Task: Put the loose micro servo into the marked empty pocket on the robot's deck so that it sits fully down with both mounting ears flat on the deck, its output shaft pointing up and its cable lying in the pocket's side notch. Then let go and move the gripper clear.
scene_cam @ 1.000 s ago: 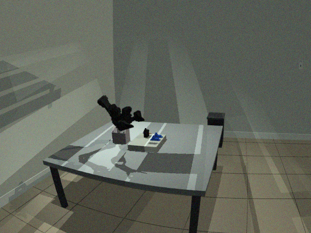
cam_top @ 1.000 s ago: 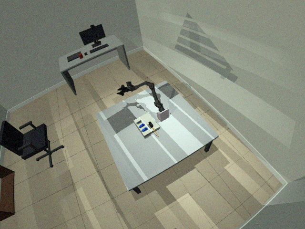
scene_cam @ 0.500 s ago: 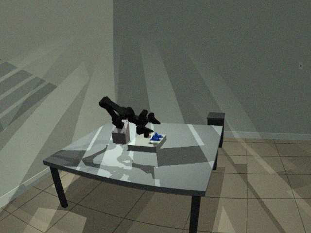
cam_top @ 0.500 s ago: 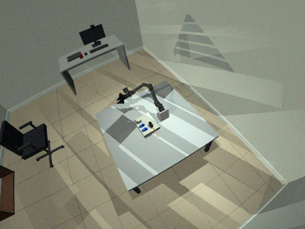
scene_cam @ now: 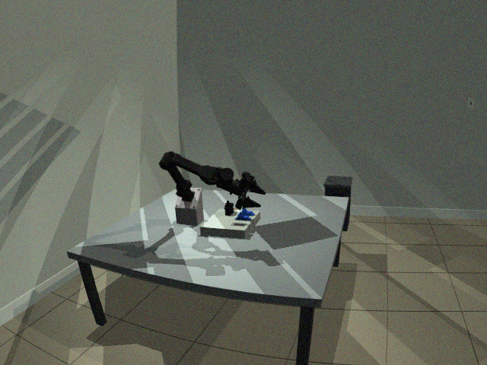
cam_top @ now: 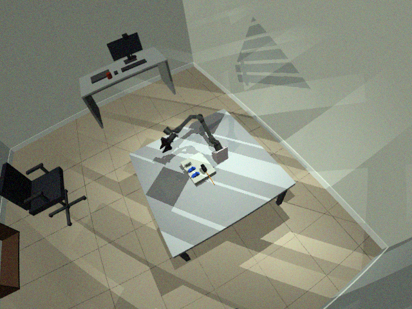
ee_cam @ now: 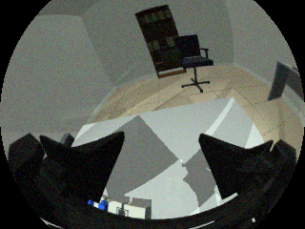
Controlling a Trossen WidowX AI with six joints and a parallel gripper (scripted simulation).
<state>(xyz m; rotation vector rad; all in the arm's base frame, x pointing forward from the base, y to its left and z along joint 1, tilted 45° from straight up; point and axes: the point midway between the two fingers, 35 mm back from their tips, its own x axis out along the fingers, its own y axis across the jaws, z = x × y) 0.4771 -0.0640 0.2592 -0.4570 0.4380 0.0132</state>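
Right now my gripper tip is 30 cm past the white deck, 21 cm to the right of it and 21 cm above it.
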